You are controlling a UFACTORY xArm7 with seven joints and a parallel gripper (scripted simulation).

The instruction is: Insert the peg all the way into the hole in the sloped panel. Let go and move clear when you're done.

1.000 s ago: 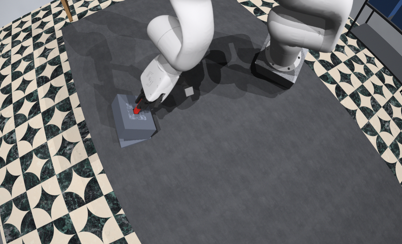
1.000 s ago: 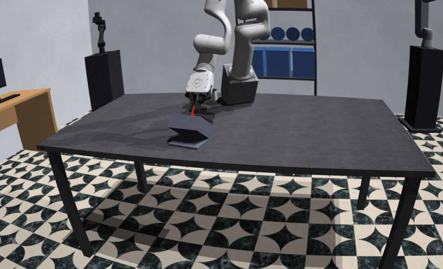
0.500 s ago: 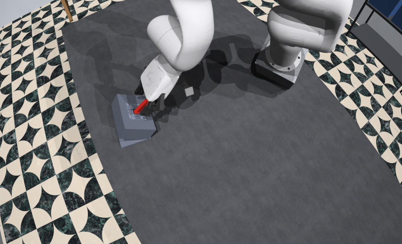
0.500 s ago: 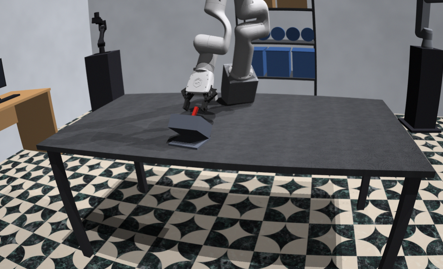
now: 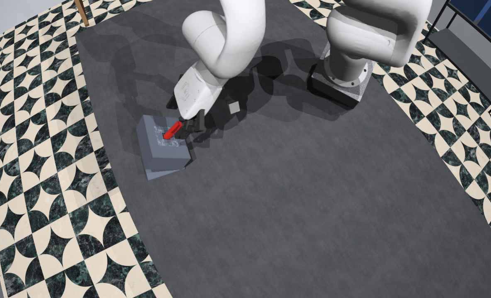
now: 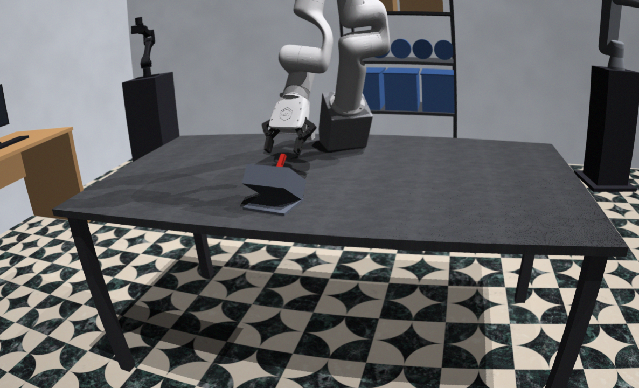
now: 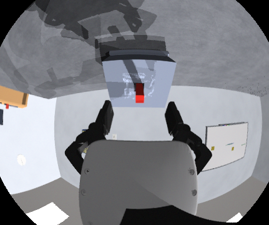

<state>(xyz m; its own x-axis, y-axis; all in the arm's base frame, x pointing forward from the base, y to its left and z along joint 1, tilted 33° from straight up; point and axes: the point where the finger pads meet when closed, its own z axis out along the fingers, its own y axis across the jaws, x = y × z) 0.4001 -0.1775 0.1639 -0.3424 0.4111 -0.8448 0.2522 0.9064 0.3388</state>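
Right now my hand is 2 cm short of the red peg, 1 cm to the left of it and 4 cm above it. Also, from my hand: flat plate: 7 cm ahead, 2 cm to the right, 13 cm below.
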